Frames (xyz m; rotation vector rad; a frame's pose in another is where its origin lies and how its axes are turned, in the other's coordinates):
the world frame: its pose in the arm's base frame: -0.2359 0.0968 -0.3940 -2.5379 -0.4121 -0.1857
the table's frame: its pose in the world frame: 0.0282 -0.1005 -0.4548 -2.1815 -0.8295 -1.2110
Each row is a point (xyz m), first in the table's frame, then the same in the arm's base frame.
Working: the table's frame: its pose in the arm's base frame: -0.2630 -0.0648 0.0429 0.9025 1.0634 -0.0519

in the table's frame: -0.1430 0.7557 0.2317
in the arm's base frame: 0.1671 0.2232 0.6572
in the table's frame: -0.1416 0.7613 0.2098
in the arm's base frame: 0.1543 0.2418 0.6557
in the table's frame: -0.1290 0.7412 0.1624
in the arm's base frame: 0.1173 0.2646 0.6253
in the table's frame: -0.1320 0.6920 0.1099
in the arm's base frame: 0.0556 0.2660 0.5883
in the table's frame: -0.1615 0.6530 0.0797
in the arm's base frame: 0.0009 0.2496 0.5818
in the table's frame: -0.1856 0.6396 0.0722
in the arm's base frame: -0.0231 0.2368 0.5908
